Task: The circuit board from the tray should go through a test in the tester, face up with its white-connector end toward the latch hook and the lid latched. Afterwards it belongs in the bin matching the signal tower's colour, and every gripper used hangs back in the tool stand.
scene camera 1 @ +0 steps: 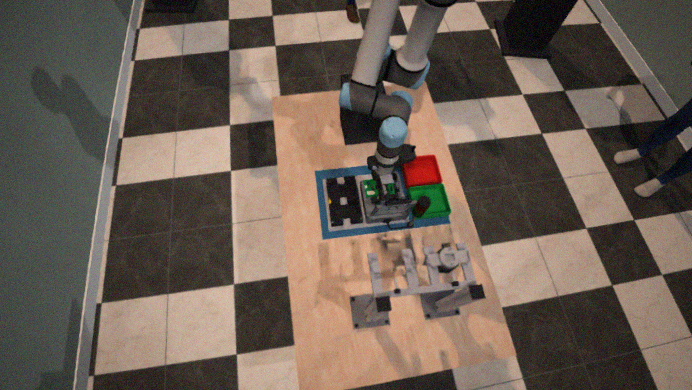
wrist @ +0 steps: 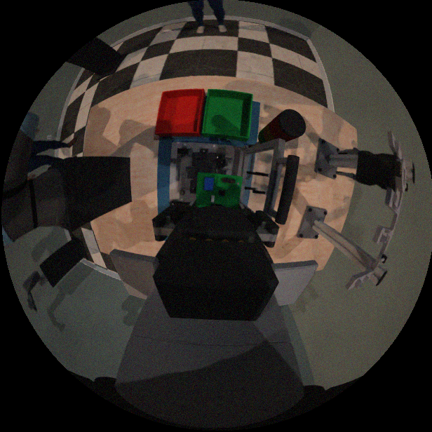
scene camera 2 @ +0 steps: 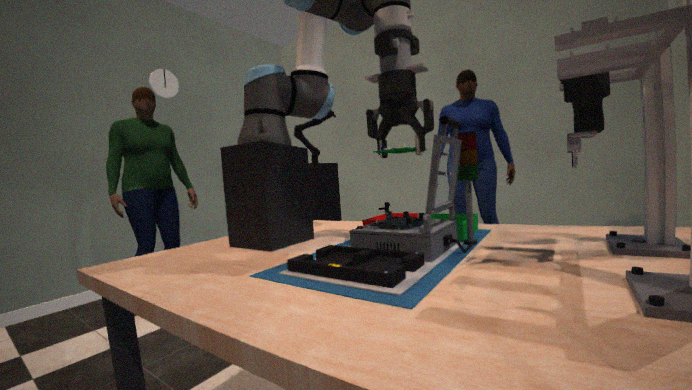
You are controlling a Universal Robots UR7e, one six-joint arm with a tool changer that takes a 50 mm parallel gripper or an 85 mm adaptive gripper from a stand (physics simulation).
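Pixels of known places: end effector, tool point: [scene camera 2: 395,66]; arm's base, origin of the base link: [scene camera 2: 264,147].
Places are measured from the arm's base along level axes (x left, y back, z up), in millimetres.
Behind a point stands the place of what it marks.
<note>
My gripper [scene camera 1: 382,189] [scene camera 2: 402,150] [wrist: 218,205] is the adaptive one. It is shut on the green circuit board [scene camera 1: 370,185] {x 29, y -419, z -55 mm} [scene camera 2: 397,150] {x 44, y -427, z -55 mm} [wrist: 230,189], held nearly level and face up, high above the tester [scene camera 1: 387,212] {x 106, y -490, z -146 mm} [scene camera 2: 390,241] {x 20, y -414, z -236 mm} [wrist: 184,186]. A blue part shows on the board in the wrist view; pale parts show at its left in scene camera 1. The tester lid [scene camera 2: 434,185] {x 48, y -502, z -128 mm} [wrist: 275,175] stands open. The black tray [scene camera 1: 345,212] {x -57, y -451, z -260 mm} [scene camera 2: 345,272] {x -128, y -431, z -257 mm} shows no board. The signal tower [scene camera 1: 421,206] {x 212, y -509, z -28 mm} [scene camera 2: 468,155] {x 205, y -504, z -72 mm} [wrist: 282,125] has no clearly lit colour.
A red bin [scene camera 1: 422,170] {x 295, y -221, z -271 mm} [wrist: 181,112] and a green bin [scene camera 1: 436,192] {x 352, y -332, z -271 mm} [wrist: 227,102] stand beyond the tester. The tool stand [scene camera 1: 425,290] {x 182, y -824, z 65 mm} [scene camera 2: 654,160] {x 306, y -823, z -108 mm} holds another gripper [scene camera 2: 587,107] [wrist: 375,167]. The raised lid and the tower rise close beside my gripper.
</note>
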